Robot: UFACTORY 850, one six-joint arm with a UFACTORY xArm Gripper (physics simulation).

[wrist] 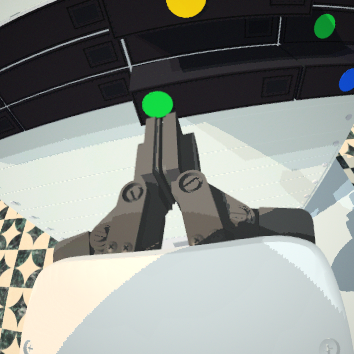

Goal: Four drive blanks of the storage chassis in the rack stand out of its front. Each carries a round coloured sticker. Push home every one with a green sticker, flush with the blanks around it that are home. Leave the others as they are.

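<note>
My gripper is shut and empty, its fingertips at the lower edge of a bright green sticker; whether they touch it I cannot tell. That sticker is at the left end of a dark drive blank in the bottom row, which stands out, with its top and left side showing. A second green sticker is at the upper right, on a blank set further back than the bottom ones. A yellow sticker is on a protruding blank at the top. A blue sticker is on a protruding blank at the right edge.
Blanks without stickers lie further back at the left. A recessed blank sits between the yellow blank and the bottom green one. A pale panel extends below the chassis. Patterned floor shows at the lower left and right edge.
</note>
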